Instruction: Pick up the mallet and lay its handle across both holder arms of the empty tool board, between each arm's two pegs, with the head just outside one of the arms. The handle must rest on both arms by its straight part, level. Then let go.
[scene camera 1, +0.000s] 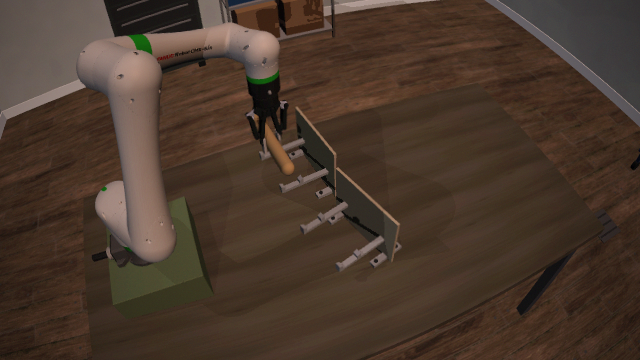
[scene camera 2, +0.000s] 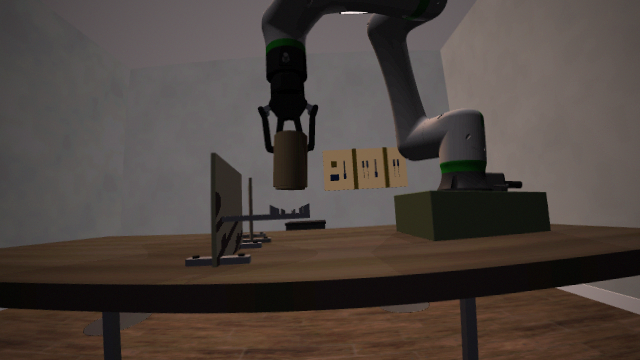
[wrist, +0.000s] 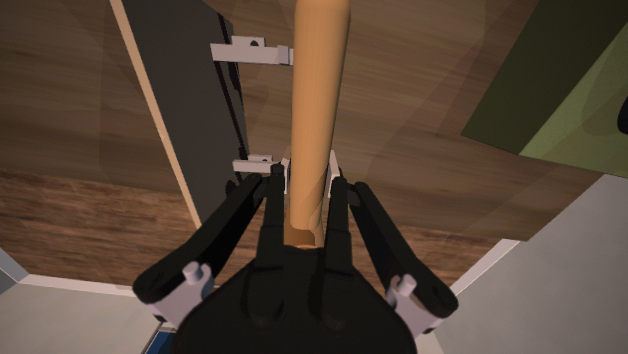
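The mallet (scene camera 1: 280, 156) (scene camera 2: 290, 162) (wrist: 320, 100) is held in the air by my gripper (scene camera 1: 271, 141) (wrist: 309, 157), which is shut on its handle near the head. Its thick head hangs upright in scene camera 2, a visible gap above a holder arm (scene camera 2: 255, 217). The handle extends over the holder arms of the tool board (scene camera 1: 317, 145) (scene camera 2: 227, 210) (wrist: 175, 75): the far arm (scene camera 1: 295, 145) (wrist: 245, 166) and the nearer arm (scene camera 1: 315, 176) (wrist: 245, 52). In scene camera 2 the head is above the space between the pegs. The handle hides the nearer arm's outer end in the wrist view.
A second upright board (scene camera 1: 367, 210) (scene camera 2: 250, 205) with two peg arms (scene camera 1: 325, 217) (scene camera 1: 360, 254) stands beside the first. The arm's base sits on a green block (scene camera 1: 155, 285) (scene camera 2: 415, 217). Both boards stand on the wooden table (scene camera 1: 450, 150) (scene camera 2: 350, 255).
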